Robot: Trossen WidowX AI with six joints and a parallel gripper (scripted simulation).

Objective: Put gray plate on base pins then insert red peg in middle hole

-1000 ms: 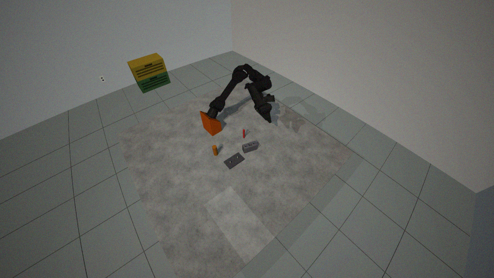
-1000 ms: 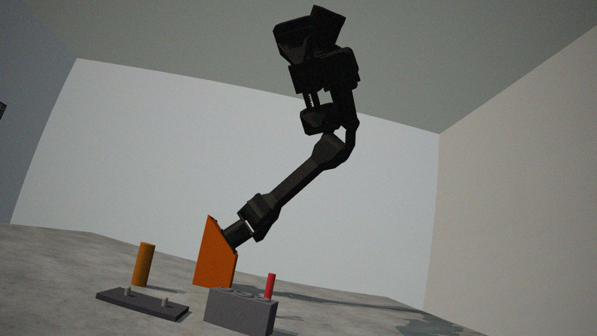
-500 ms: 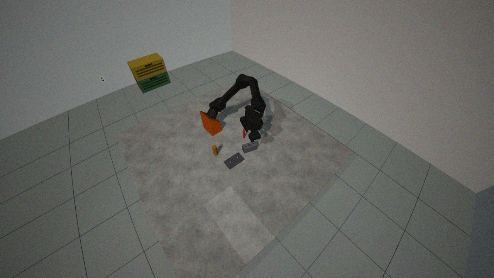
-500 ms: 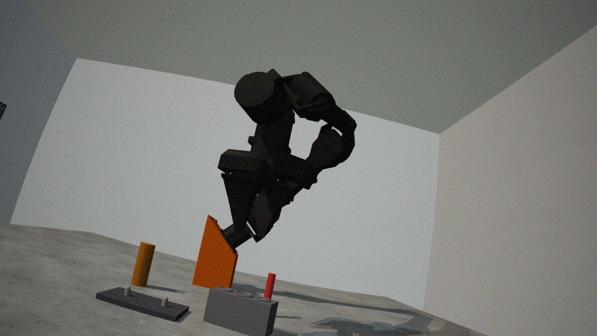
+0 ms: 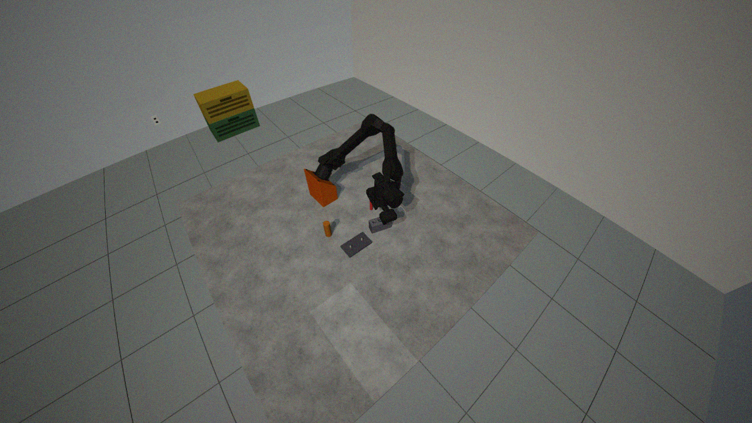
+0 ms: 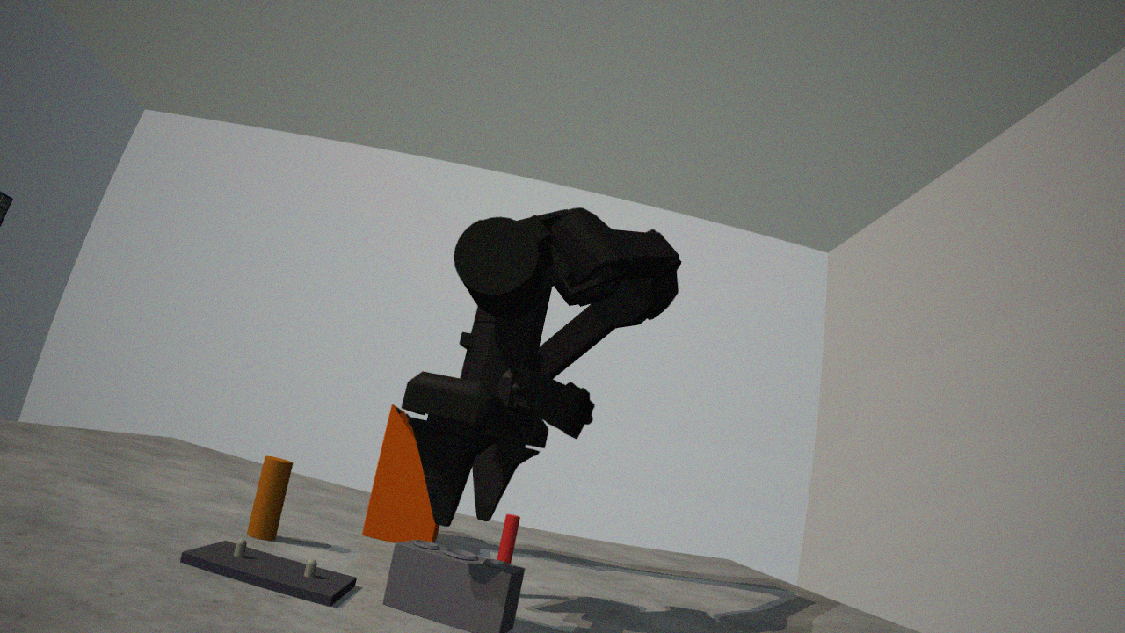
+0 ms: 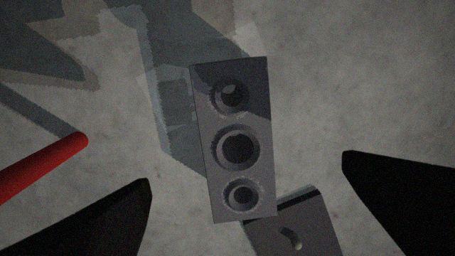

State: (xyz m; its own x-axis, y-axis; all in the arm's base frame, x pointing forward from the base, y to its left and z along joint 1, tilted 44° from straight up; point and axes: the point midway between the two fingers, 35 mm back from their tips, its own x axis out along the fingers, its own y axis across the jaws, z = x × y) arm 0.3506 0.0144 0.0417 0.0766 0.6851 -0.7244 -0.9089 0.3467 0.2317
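Now: the gray plate 4 cm below my gripper tip. Round my gripper tip: small orange cylinder: 19 cm to the right, 14 cm behind, 4 cm below; red peg: 11 cm behind, 5 cm to the left, 4 cm below.
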